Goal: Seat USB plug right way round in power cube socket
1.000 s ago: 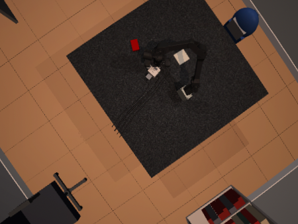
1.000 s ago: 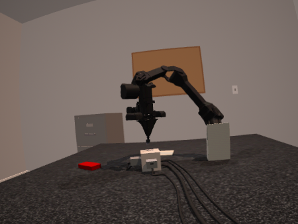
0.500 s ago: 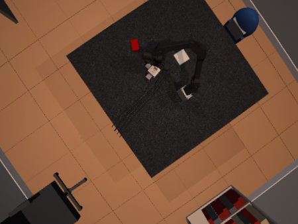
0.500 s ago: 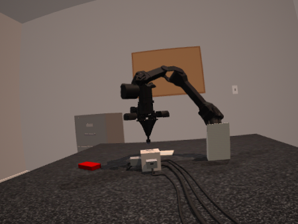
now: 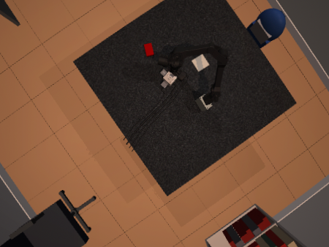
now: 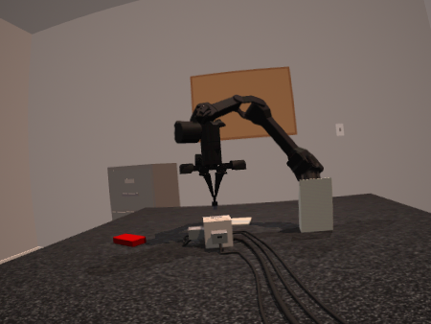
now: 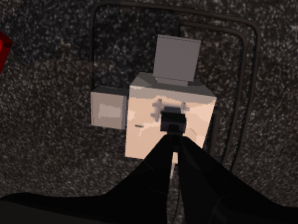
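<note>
Right now my gripper tip is 2 cm above the small dark USB plug. Also, from my gripper tip: metal-framed socket: 7 cm below; then white flat pad: 26 cm to the right, 13 cm below; then red block: 27 cm ahead, 6 cm to the left, 13 cm below.
</note>
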